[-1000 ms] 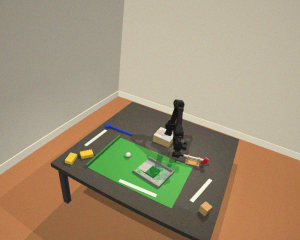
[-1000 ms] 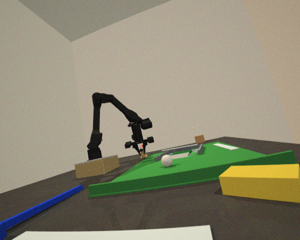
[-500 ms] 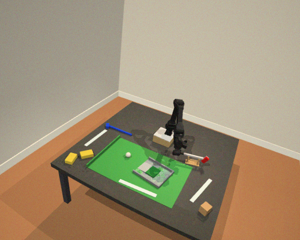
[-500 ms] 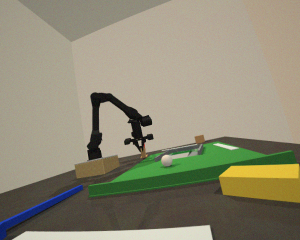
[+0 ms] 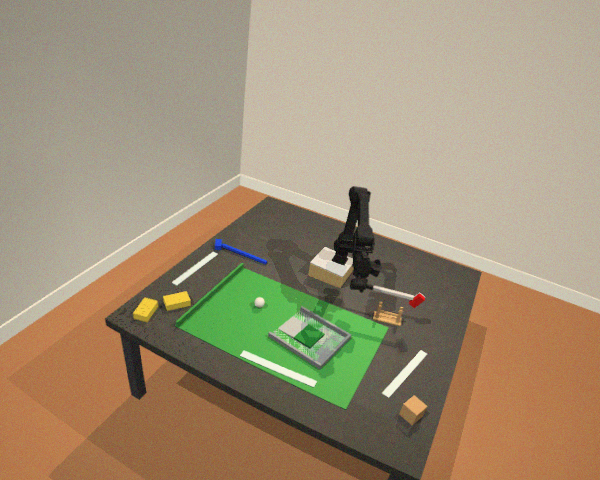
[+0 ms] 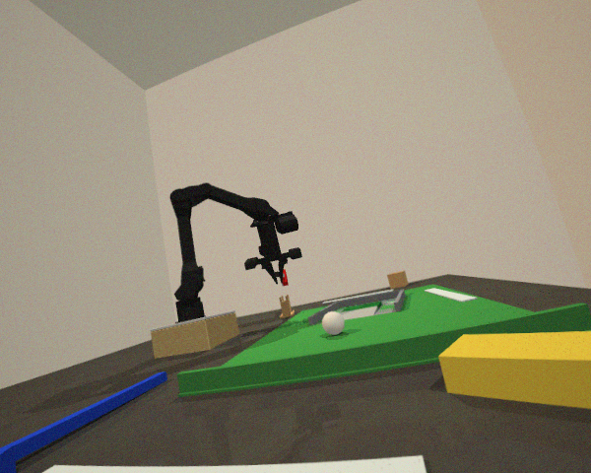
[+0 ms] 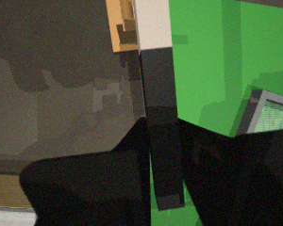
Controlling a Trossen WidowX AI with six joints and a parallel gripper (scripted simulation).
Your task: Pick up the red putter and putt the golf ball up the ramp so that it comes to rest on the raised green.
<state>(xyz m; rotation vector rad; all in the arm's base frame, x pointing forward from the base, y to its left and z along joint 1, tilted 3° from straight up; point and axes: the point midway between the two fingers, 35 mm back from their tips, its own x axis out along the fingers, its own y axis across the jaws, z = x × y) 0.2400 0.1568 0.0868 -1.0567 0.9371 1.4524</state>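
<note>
Right now my gripper tip is 2 cm past the red putter, 11 cm to the right of it and 3 cm below it. From my gripper tip the other things lie so: white golf ball: 18 cm ahead, 38 cm to the right, 10 cm below; tan cube: 43 cm ahead, 33 cm to the left, 9 cm below; small wooden stand: 2 cm behind, 13 cm to the left, 9 cm below.
</note>
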